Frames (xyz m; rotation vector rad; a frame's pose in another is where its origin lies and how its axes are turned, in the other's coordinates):
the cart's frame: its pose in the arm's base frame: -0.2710 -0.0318 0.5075 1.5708 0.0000 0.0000
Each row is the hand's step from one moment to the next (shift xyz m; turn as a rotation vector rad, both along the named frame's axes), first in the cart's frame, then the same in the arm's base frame.
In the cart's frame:
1: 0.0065 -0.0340 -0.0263 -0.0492 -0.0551 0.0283
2: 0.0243 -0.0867 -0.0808 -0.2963 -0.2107 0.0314
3: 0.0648 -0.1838 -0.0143 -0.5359 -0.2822 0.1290
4: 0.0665 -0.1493 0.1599 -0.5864 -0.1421 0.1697
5: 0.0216 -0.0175 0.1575 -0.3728 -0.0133 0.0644
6: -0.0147 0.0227 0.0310 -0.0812 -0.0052 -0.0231
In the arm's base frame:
1: 0.0065 0.0263 -0.0340 -0.0492 -0.0283 -0.0551
2: 0.0243 0.0808 -0.0867 -0.2963 -0.0314 -0.2107
3: 0.0648 0.0143 -0.1838 -0.5359 -0.1290 -0.2822
4: 0.0665 -0.1599 -0.1493 -0.5864 -0.1697 -0.1421
5: 0.0216 -0.1575 -0.0175 -0.3728 -0.0644 -0.0133
6: -0.0147 -0.0310 0.0227 -0.0812 0.0231 -0.0052

